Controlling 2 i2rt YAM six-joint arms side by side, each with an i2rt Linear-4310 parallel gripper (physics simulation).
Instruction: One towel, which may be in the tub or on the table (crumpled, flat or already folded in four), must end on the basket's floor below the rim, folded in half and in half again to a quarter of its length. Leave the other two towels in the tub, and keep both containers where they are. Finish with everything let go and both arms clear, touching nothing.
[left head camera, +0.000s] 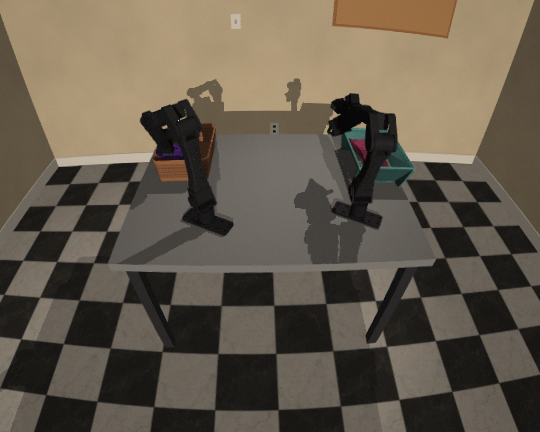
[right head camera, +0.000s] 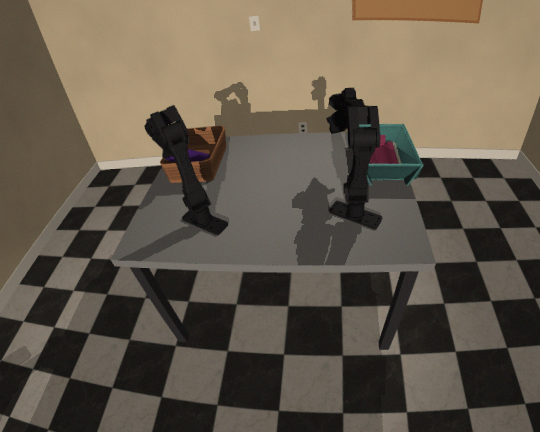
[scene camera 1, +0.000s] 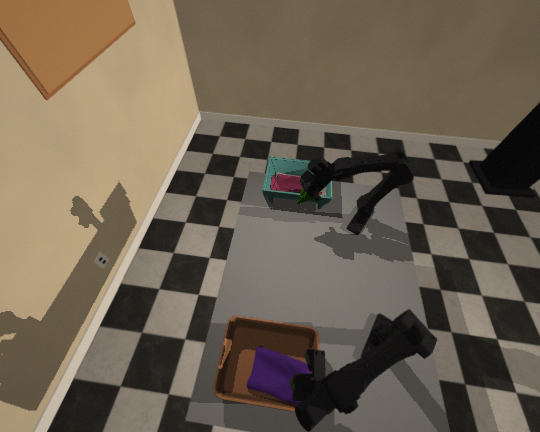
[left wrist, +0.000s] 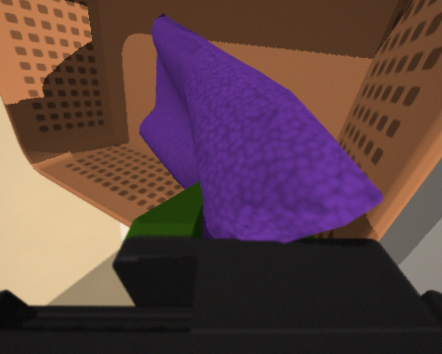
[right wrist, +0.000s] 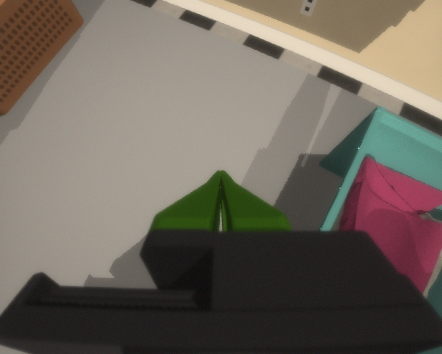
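The purple towel (scene camera 1: 278, 374) (left wrist: 260, 145) (right head camera: 192, 155) is folded, and one end hangs from my left gripper (left wrist: 220, 177) (scene camera 1: 296, 384), which is shut on it. The towel is inside the orange-brown basket (left head camera: 172, 171) (right head camera: 215, 159) (scene camera 1: 252, 325), its far end low near the basket's floor; contact with the floor cannot be told. My right gripper (right wrist: 220, 177) (scene camera 1: 300, 201) is shut and empty, above the table beside the teal tub (right head camera: 412, 152) (scene camera 1: 267, 180) (right wrist: 345, 177). The tub holds a magenta towel (right head camera: 384, 152) (scene camera 1: 285, 183) (right wrist: 395, 230) and a pale grey-white towel (right head camera: 397, 152), mostly hidden.
The basket stands at the table's back left in the head views, the tub at the back right. The grey table (left head camera: 270, 200) (right head camera: 270, 210) (scene camera 1: 320, 280) runs between them. A wall with an outlet (left head camera: 274, 128) (scene camera 1: 101, 260) stands behind it.
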